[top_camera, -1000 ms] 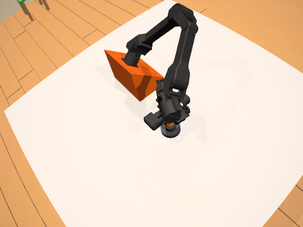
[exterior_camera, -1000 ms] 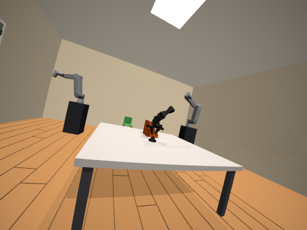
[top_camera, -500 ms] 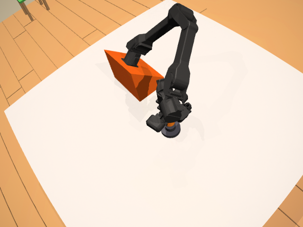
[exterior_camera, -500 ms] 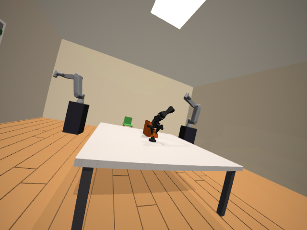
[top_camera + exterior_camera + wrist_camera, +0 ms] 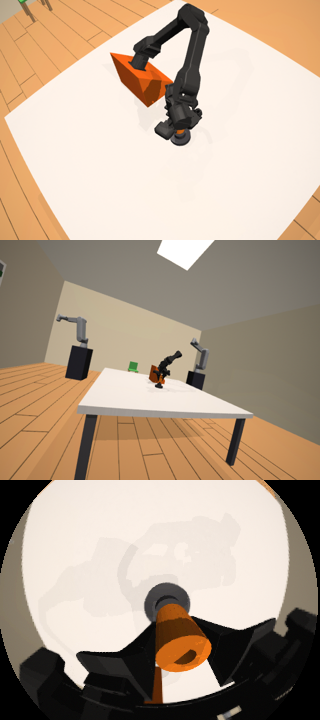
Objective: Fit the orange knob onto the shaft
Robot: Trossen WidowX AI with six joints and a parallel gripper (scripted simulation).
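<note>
Right now the orange knob is 2 cm above my gripper tip. From my gripper tip the other things lie so: round pedestal (4 cm below).
</note>
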